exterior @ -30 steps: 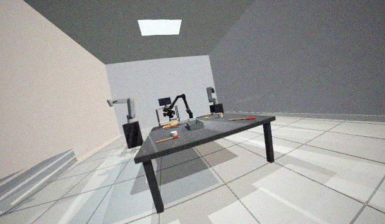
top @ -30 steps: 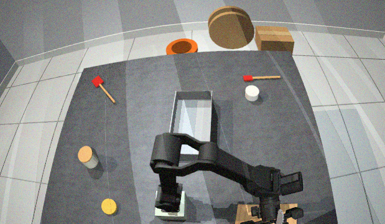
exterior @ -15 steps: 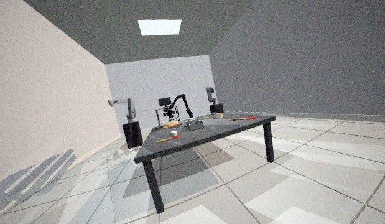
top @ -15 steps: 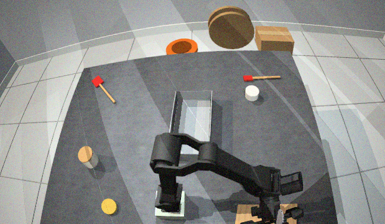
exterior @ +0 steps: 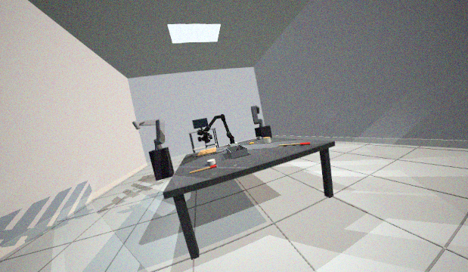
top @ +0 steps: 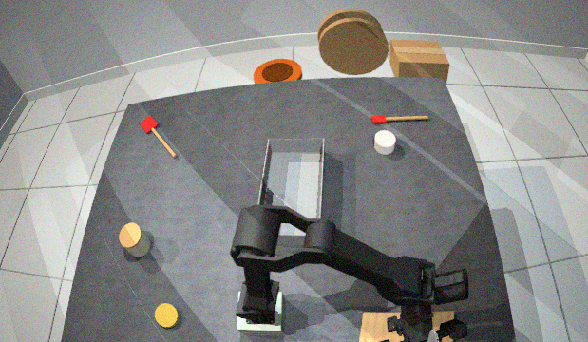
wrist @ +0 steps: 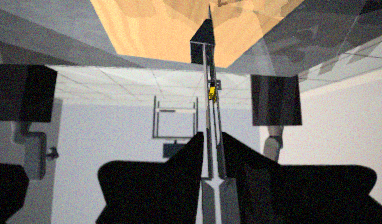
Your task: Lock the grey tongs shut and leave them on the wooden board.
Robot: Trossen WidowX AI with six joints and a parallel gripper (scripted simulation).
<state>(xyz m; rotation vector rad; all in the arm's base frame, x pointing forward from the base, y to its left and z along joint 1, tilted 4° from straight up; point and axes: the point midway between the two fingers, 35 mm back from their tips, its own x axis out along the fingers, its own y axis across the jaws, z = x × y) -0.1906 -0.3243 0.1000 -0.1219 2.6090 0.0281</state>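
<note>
My gripper tip is now 30 mm above the yellow slider and 10 mm short of it. Round my gripper tip: wooden board: 160 mm below, 10 mm to the left, 10 mm ahead; yellow disc: 600 mm to the left, 210 mm ahead, 160 mm below; roasting tin: 570 mm ahead, 240 mm to the left, 140 mm below.
</note>
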